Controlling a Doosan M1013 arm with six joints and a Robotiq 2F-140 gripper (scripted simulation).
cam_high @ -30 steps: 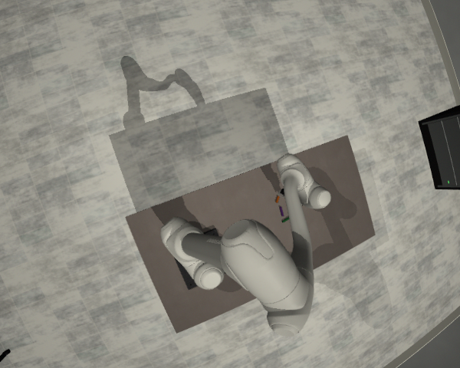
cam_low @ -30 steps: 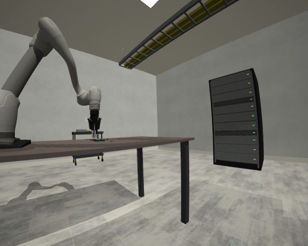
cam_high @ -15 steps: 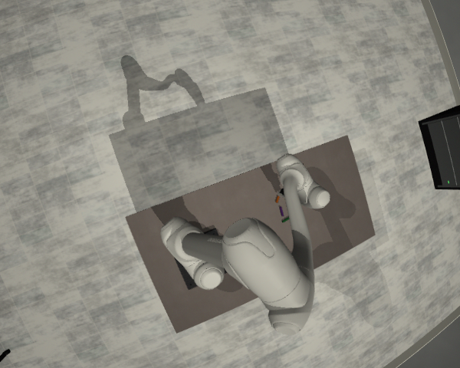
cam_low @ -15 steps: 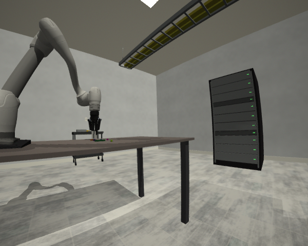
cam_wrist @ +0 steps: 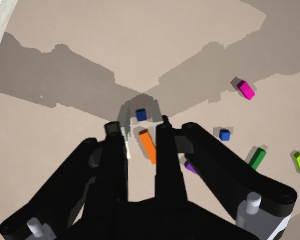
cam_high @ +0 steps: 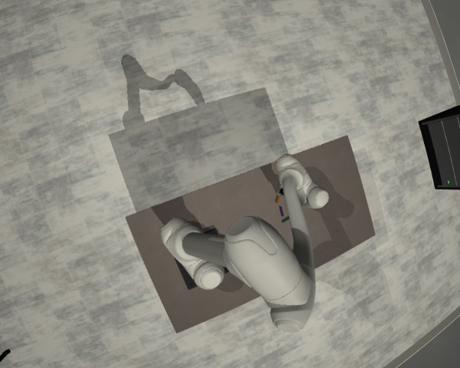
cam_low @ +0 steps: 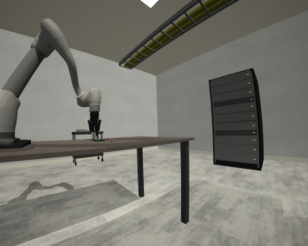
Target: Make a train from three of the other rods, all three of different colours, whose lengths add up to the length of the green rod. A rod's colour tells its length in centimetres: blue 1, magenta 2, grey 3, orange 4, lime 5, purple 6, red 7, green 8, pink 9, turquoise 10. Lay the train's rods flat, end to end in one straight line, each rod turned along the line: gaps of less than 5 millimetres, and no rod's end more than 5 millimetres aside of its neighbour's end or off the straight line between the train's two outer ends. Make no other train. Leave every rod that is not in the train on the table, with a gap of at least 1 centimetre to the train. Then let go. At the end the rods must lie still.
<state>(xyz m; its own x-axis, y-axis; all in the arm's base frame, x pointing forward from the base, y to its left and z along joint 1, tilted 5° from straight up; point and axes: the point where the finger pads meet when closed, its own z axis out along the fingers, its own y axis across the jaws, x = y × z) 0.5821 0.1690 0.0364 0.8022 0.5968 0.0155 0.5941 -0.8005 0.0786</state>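
My gripper is now 3 cm to the left of the orange rod, 3 cm past it and 3 cm above it. Round my hand: magenta rod (9 cm to the right, 8 cm ahead, 3 cm below); then purple rod (11 cm to the right, 3 cm below, 3 cm behind); then green rod (17 cm to the right, 3 cm below, 1 cm behind).
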